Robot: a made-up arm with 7 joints.
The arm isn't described. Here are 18 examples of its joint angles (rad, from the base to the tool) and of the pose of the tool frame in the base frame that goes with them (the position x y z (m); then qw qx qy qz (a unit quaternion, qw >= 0)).
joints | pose
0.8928 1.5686 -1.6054 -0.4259 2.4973 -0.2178 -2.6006 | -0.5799 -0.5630 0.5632 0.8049 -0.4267 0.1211 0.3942
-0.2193 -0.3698 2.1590 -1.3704 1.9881 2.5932 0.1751 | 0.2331 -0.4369 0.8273 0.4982 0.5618 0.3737 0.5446
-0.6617 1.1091 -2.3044 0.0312 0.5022 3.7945 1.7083 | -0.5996 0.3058 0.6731 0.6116 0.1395 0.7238 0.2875
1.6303 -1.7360 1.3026 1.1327 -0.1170 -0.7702 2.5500 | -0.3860 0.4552 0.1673 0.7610 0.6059 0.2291 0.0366
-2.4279 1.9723 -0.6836 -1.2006 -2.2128 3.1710 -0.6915 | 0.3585 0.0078 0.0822 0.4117 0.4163 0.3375 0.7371
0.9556 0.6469 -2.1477 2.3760 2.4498 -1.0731 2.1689 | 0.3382 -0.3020 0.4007 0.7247 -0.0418 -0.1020 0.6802
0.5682 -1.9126 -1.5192 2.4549 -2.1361 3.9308 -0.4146 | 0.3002 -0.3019 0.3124 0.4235 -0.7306 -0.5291 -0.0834
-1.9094 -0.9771 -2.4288 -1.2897 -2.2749 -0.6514 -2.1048 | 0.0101 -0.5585 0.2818 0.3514 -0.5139 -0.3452 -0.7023
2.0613 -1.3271 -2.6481 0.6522 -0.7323 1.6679 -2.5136 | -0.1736 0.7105 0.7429 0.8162 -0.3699 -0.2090 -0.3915
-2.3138 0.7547 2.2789 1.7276 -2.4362 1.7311 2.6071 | 0.4534 0.2604 0.3490 0.1537 0.9113 0.0970 0.3696
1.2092 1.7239 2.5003 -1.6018 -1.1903 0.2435 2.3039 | 0.2618 -0.3894 0.7656 0.4385 -0.2743 -0.2923 0.8044
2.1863 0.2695 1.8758 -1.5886 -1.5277 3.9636 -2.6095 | 0.3099 0.2804 0.6680 0.5994 0.7823 -0.1072 0.1314
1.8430 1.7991 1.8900 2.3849 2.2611 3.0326 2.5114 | -0.1011 -0.0226 0.2667 0.5598 -0.0794 0.1490 0.8112
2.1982 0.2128 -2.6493 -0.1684 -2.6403 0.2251 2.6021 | 0.1095 0.0684 1.2680 0.2193 -0.5970 -0.2182 0.7402
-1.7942 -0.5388 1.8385 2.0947 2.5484 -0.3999 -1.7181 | 0.3489 0.0997 0.6265 0.7549 0.0231 -0.0403 -0.6542
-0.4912 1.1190 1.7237 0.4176 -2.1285 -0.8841 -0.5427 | -0.6676 0.3667 0.7336 0.5223 0.5428 -0.2199 0.6199
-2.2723 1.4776 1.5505 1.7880 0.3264 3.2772 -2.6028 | 0.3764 -0.0008 0.4932 0.8294 -0.4421 0.3189 -0.1223
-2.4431 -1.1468 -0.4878 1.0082 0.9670 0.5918 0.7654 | -0.7277 -0.1932 0.3012 0.0472 0.3680 0.9069 -0.1998
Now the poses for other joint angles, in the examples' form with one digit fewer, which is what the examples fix.
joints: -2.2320 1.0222 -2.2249 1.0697 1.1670 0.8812 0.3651
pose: 0.045 0.746 0.432 0.522 -0.685 0.002 0.508
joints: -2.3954 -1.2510 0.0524 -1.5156 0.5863 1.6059 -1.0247
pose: -0.248 0.000 0.928 0.976 -0.111 0.102 0.157
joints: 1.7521 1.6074 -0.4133 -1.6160 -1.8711 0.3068 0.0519
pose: -0.159 -0.231 0.002 0.393 -0.134 0.890 0.190
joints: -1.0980 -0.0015 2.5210 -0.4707 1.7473 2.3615 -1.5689
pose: -0.081 -0.121 1.142 0.717 -0.093 0.387 -0.572
